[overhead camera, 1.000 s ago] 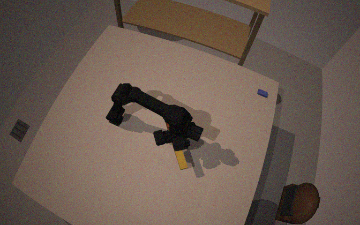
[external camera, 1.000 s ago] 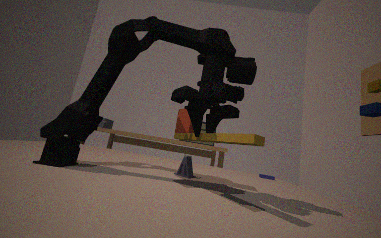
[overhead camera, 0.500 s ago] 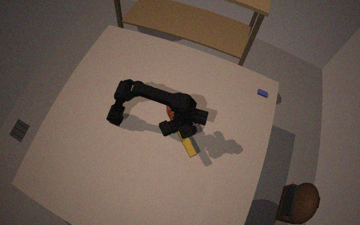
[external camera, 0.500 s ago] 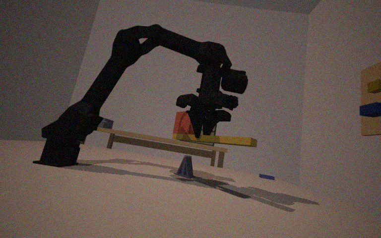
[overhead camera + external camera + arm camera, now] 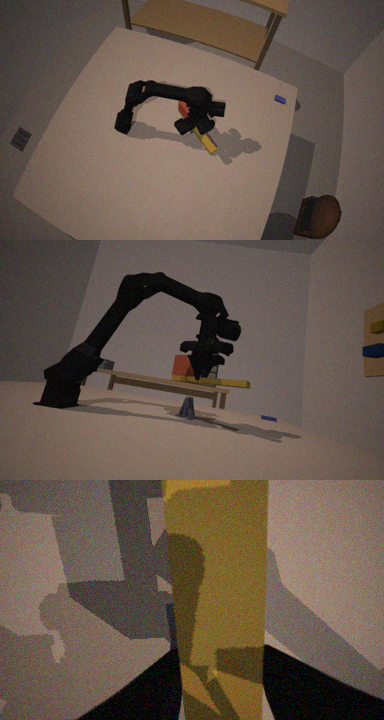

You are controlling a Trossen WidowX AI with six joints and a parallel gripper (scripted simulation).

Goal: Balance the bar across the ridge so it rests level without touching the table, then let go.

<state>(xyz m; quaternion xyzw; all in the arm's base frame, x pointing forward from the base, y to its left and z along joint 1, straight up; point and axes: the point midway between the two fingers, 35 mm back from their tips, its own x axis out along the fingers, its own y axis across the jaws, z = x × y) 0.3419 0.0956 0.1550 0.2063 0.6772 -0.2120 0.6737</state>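
Now: gripper tip 9 cm above the small grey ridge, 4 cm to the right of it and 3 cm past it. Round my gripper tip: small blue block (40 cm to the left, 40 cm ahead, 11 cm below).
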